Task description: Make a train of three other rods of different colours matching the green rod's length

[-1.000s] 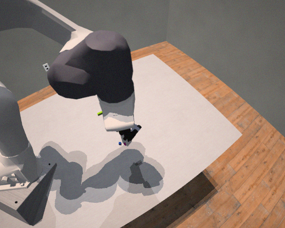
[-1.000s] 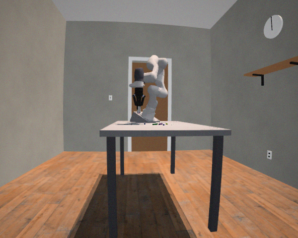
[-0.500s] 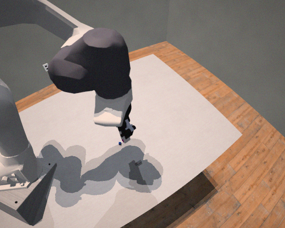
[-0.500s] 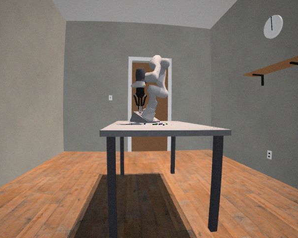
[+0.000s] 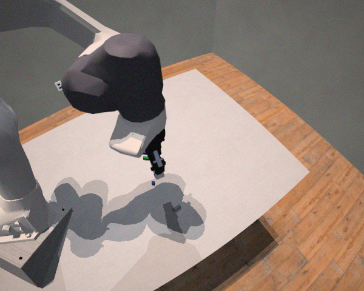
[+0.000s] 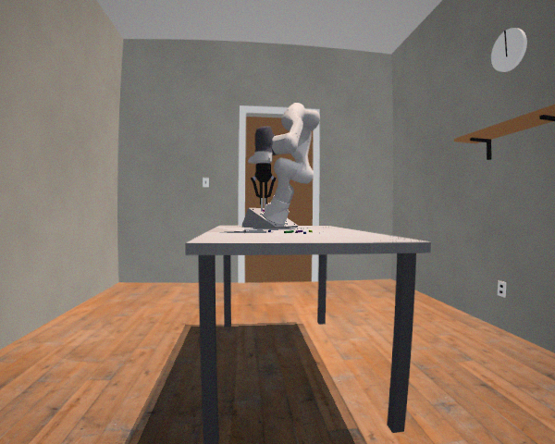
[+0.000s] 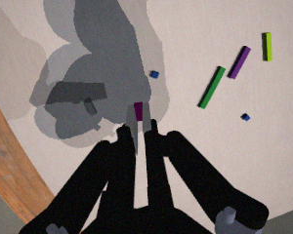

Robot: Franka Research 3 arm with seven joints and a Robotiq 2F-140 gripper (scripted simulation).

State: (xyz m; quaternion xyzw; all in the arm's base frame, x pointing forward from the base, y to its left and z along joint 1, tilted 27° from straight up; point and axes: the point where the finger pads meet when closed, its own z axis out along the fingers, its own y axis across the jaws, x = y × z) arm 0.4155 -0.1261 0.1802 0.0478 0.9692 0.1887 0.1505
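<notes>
Now: hand 20 mm short of the green rod, 130 mm to the right of it and 130 mm above it. Also, from my hand: magenta rod (30 mm below); then grey rod (10 mm ahead, 90 mm to the right, 130 mm below); then purple rod (20 mm behind, 180 mm to the left, 130 mm below).
</notes>
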